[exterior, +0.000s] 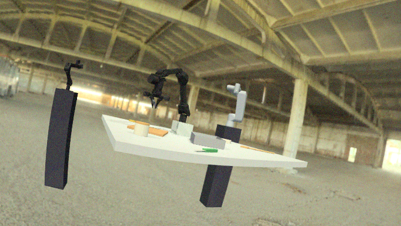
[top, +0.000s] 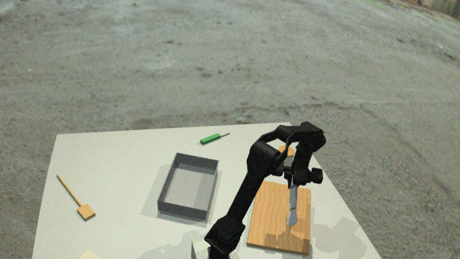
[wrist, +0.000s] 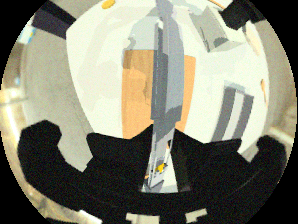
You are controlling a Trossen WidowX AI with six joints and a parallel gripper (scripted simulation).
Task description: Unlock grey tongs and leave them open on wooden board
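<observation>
The wooden board is 150 mm below my gripper tip. Round my gripper tip: tan-lidded jar 340 mm ahead, 110 mm to the right, 120 mm below; green-handled tool 530 mm ahead, 190 mm to the left, 150 mm below; grey roasting tin 170 mm ahead, 350 mm to the left, 130 mm below.
</observation>
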